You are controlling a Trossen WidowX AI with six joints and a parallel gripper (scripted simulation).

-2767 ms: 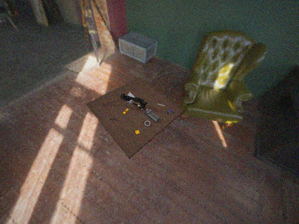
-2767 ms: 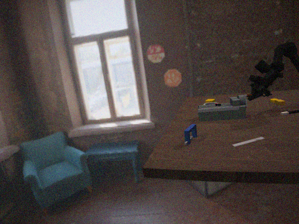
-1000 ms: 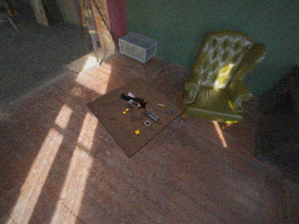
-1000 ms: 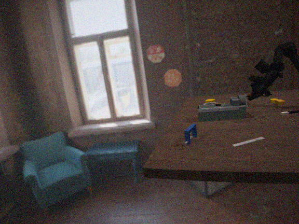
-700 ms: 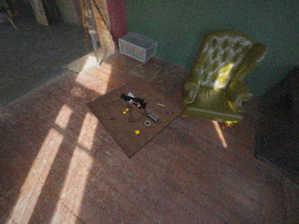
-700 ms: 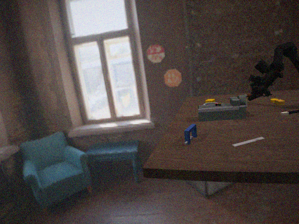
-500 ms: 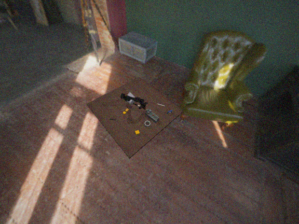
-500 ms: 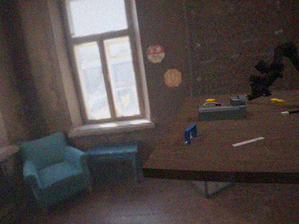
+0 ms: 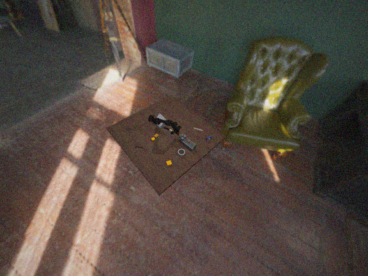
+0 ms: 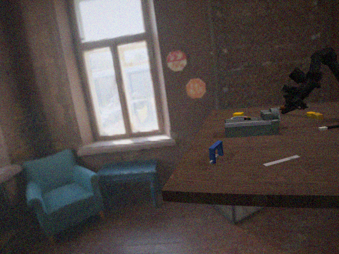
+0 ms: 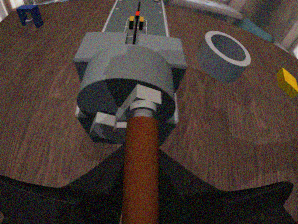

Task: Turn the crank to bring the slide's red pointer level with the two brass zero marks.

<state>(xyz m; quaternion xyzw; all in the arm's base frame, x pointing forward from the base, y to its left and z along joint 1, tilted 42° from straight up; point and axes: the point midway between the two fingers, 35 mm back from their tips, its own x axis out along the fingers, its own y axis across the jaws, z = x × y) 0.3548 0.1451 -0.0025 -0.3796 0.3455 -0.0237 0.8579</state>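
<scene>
My gripper tip is now 30 mm below the crank handle and 20 mm past it. From my gripper tip the other things lie so: yellow block: 340 mm to the right, 270 mm ahead, 80 mm below; white strip: 370 mm to the left, 90 mm below, 10 mm ahead; red pointer: 180 mm ahead, 50 mm to the left, 10 mm below.
</scene>
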